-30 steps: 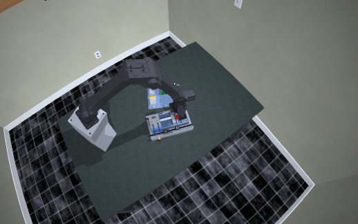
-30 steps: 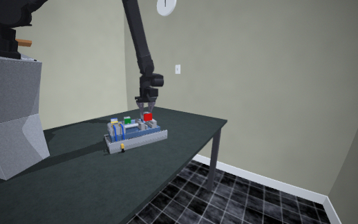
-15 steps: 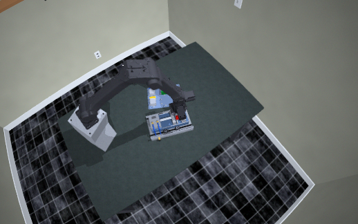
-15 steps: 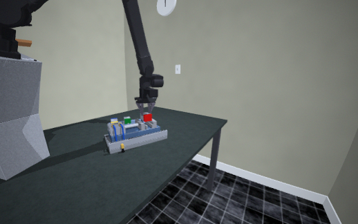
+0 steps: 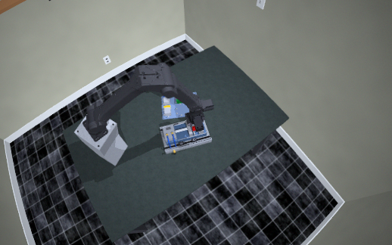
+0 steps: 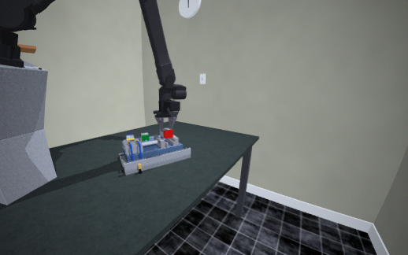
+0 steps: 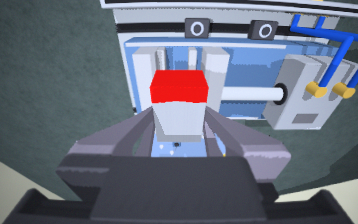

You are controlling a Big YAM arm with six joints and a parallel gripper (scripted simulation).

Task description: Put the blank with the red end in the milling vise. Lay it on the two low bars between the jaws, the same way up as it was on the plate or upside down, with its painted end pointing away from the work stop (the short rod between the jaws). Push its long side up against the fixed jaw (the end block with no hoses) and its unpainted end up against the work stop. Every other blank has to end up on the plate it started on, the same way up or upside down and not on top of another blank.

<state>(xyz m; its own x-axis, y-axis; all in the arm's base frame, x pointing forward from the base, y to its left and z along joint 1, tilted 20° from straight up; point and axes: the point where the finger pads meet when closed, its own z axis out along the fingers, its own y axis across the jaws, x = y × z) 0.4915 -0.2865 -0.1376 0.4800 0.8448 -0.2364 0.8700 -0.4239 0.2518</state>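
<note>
The work stop lies 5 cm to the left of my hand, 4 cm below it and 3 cm ahead of it. From my hand the other things lie so: blue plate: 22 cm to the left, 13 cm below, 7 cm ahead; yellow-ended blank: 24 cm to the left, 11 cm below, 2 cm behind; green-ended blank: 26 cm to the left, 11 cm below, 10 cm ahead.
</note>
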